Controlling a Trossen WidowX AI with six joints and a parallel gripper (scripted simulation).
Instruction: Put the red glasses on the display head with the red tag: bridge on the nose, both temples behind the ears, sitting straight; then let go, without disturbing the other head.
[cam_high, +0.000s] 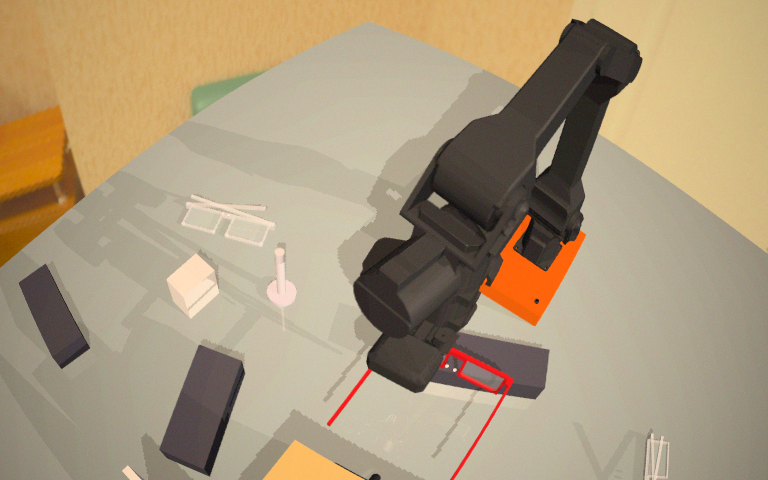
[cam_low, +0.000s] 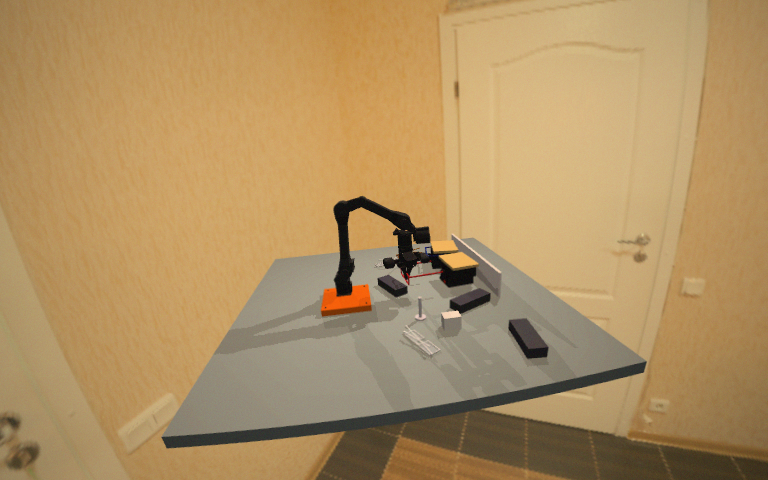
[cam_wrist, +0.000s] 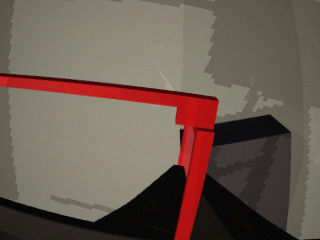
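The tan-topped display head is 220 mm ahead of my gripper tip, 70 mm to the left of it and 10 mm below it. Round my gripper tip: peg stand 200 mm to the right, 50 mm below, 20 mm ahead; white panel 350 mm ahead, 180 mm to the left, 20 mm below; white cube 290 mm to the right, 110 mm ahead, 40 mm below.
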